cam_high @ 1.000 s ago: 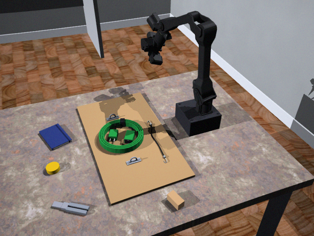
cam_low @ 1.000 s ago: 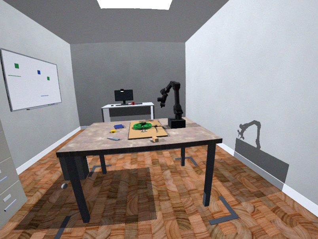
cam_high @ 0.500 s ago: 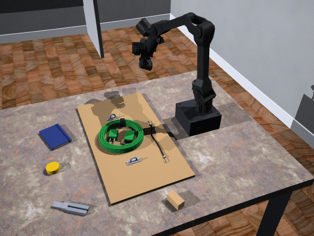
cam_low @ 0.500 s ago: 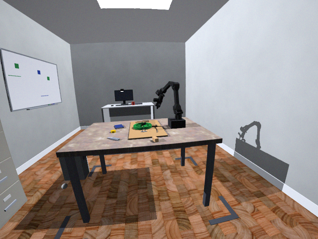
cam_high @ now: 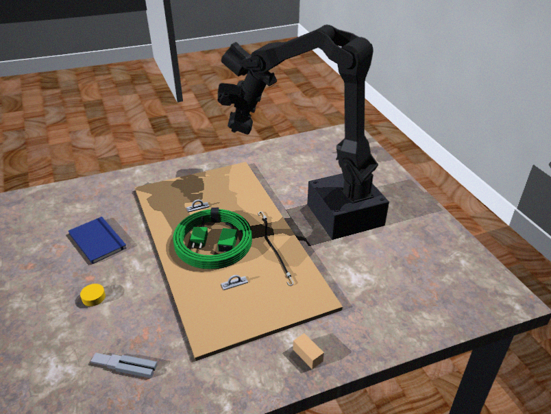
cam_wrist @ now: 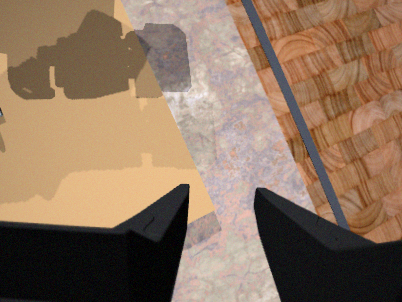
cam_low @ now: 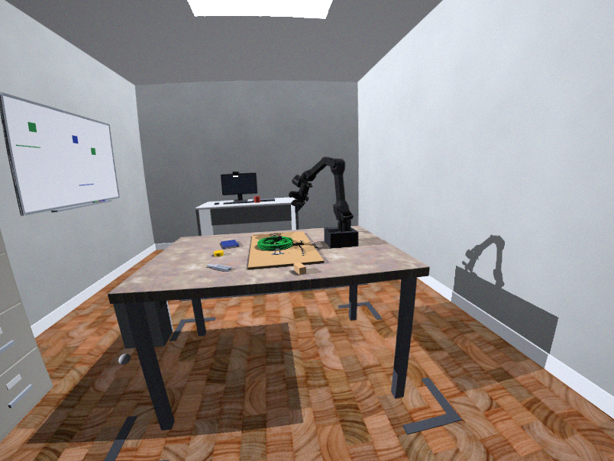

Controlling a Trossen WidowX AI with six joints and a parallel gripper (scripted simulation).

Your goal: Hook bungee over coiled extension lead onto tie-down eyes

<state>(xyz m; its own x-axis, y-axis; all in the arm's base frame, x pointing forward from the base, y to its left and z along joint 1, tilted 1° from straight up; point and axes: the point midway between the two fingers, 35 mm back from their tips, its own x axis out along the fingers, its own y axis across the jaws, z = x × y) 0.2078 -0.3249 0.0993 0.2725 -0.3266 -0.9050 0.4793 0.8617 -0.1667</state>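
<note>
My hand is 28 cm to the right of the tan board, 17 cm above it and 15 cm short of it. The rest, counted from my hand: yellow disc: 48 cm ahead, 33 cm to the left, 17 cm below; then grey tool: 53 cm to the left, 46 cm ahead, 17 cm below; then wooden block: 67 cm to the left, 17 cm below, 11 cm ahead.
</note>
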